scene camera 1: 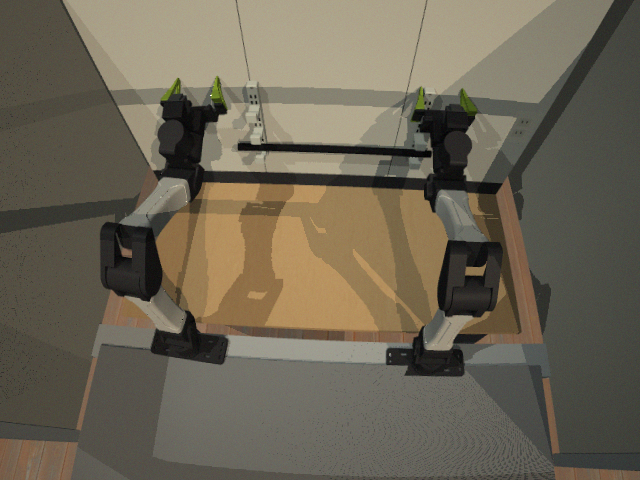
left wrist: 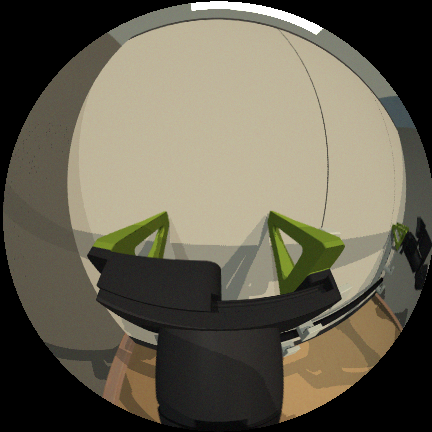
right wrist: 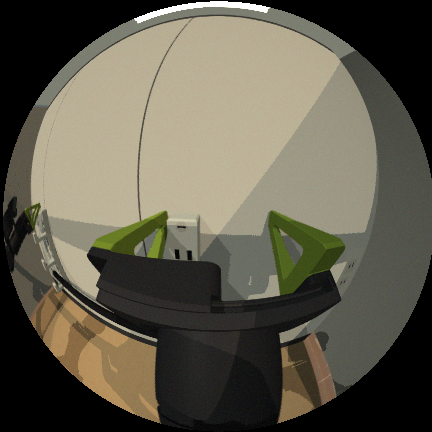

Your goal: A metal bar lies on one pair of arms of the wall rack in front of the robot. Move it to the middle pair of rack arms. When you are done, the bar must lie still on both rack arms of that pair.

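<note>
The black metal bar point(scene camera 1: 336, 149) point(right wrist: 70, 286) lies level across the lowest pair of arms of the white wall rack point(scene camera 1: 252, 90) point(right wrist: 183, 237). Its ends stick out past both uprights. The left middle rack arm point(scene camera 1: 256, 136) and the right middle rack arm point(scene camera 1: 419, 140) show just above the bar and carry nothing. My left gripper point(scene camera 1: 197, 79) point(left wrist: 217, 216) is open and empty, left of the left upright and higher than the bar. My right gripper point(scene camera 1: 442, 89) point(right wrist: 218, 215) is open and empty, near the top of the right upright and higher than the bar. Its arm partly hides the right upright.
The pale wall point(scene camera 1: 330, 51) stands behind the rack, with sockets point(scene camera 1: 524, 122) at the right. A tan mat point(scene camera 1: 299, 248) lies below the rack, with a dark strip point(scene camera 1: 320, 179) along its back edge. Dark side walls point(scene camera 1: 41, 129) point(scene camera 1: 594, 232) stand on both sides.
</note>
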